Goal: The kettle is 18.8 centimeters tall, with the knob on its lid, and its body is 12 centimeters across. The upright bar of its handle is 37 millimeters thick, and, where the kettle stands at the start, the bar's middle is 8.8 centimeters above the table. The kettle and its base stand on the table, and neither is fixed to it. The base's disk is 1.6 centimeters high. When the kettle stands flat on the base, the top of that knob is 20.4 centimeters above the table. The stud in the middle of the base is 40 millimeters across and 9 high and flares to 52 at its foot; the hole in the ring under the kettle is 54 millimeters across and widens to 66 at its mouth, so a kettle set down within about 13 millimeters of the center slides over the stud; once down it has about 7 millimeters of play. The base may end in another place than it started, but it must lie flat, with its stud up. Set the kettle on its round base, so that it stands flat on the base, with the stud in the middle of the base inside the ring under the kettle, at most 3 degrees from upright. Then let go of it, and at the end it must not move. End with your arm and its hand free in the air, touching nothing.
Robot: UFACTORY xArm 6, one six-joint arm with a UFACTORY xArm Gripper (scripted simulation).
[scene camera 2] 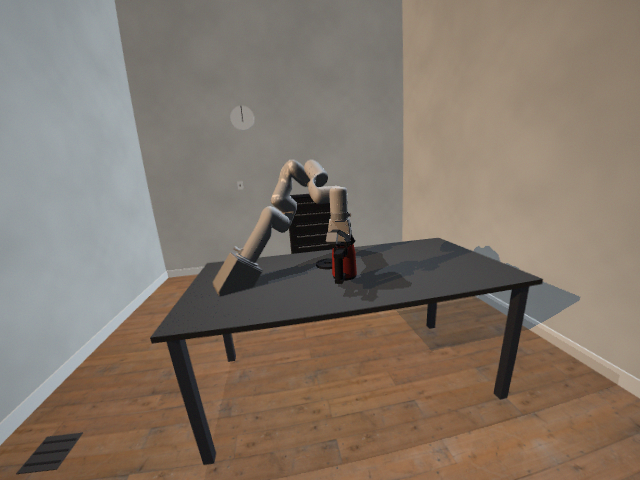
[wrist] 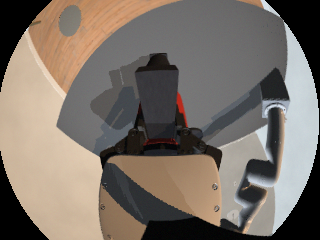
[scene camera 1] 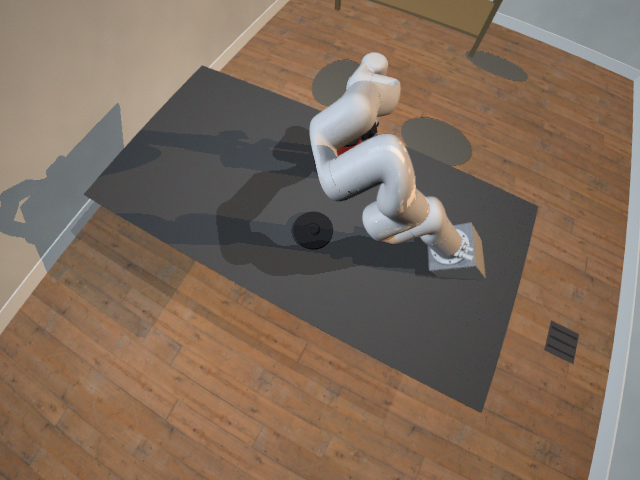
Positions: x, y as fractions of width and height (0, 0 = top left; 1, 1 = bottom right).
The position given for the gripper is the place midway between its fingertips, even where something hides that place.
In view: the gripper (wrist: 0.50, 0.47) and a round black base (scene camera 1: 0.49, 0.48).
